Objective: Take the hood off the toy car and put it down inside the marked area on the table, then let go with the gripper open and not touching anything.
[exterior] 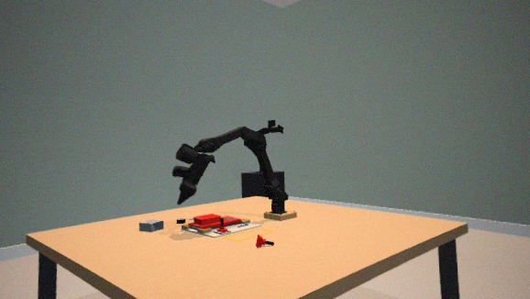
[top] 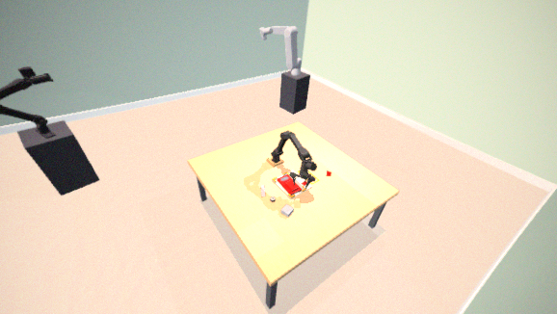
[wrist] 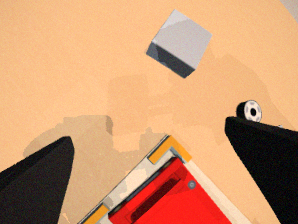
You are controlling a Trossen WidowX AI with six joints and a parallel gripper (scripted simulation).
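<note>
Right now the red hood is 11 cm behind my gripper tip, 4 cm to the left of it and 9 cm below it. Round my gripper tip: wheel 13 cm behind, 15 cm to the right, 12 cm below.
</note>
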